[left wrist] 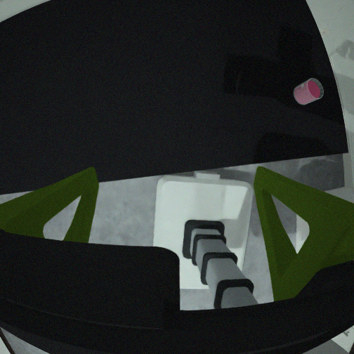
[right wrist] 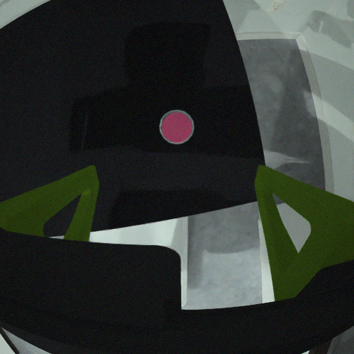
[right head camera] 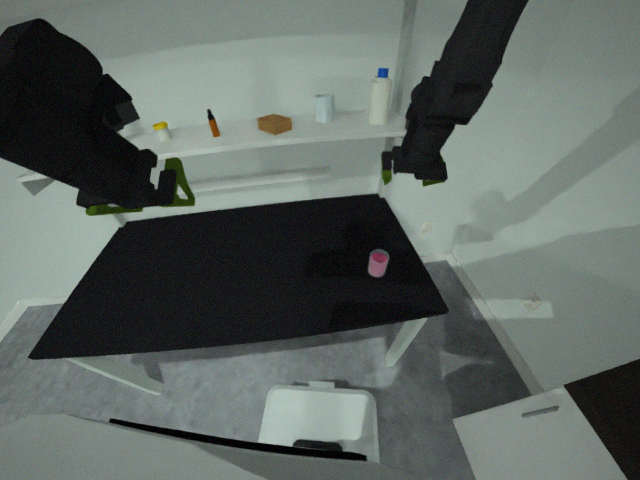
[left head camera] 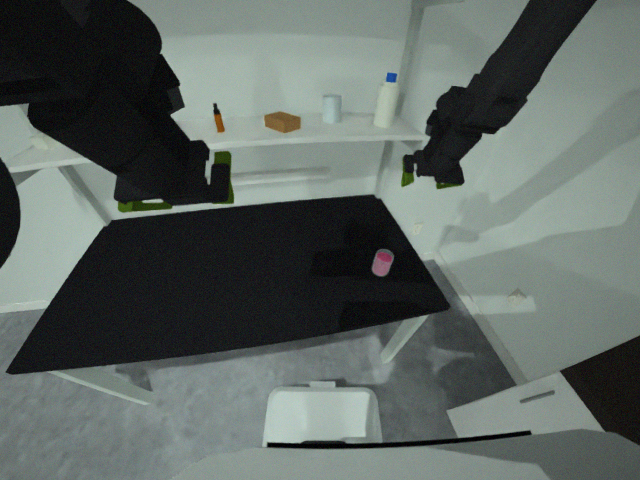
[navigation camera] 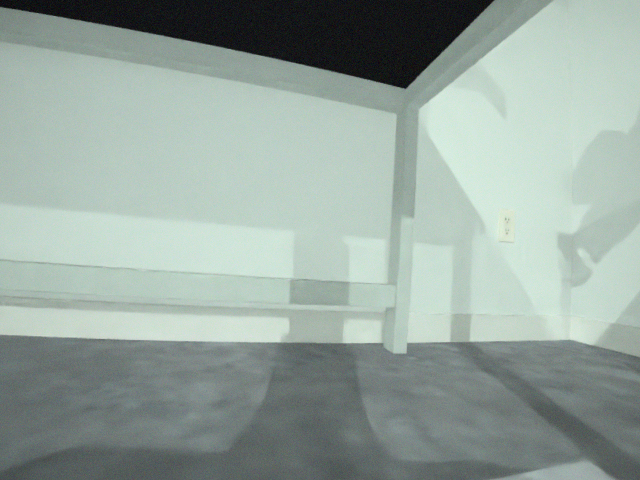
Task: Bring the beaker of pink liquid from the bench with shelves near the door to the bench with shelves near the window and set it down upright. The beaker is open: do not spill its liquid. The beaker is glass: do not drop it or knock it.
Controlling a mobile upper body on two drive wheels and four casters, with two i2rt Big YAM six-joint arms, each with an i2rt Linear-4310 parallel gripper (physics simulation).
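The glass beaker of pink liquid (left head camera: 382,263) (right head camera: 377,264) (left wrist: 307,91) (right wrist: 177,127) stands upright on the black bench top (left head camera: 206,284) (right head camera: 206,279) (left wrist: 125,90) (right wrist: 45,125), near its right end. My right gripper (left head camera: 428,179) (right head camera: 409,179) (right wrist: 176,173) is open and empty, high above the bench; the right wrist view looks down into the beaker, which shows beyond the fingertips. My left gripper (left head camera: 180,198) (right head camera: 147,201) (left wrist: 175,175) is open and empty, high and well to the left of the beaker.
A shelf (left head camera: 248,135) (right head camera: 237,144) over the bench's back holds an orange bottle (left head camera: 219,121), a brown box (left head camera: 282,121), a pale blue container (left head camera: 331,109) and a blue-capped white bottle (left head camera: 385,105). A white cabinet (left head camera: 506,413) (right head camera: 516,439) stands lower right. A bench leg (navigation camera: 400,289) shows in the navigation view.
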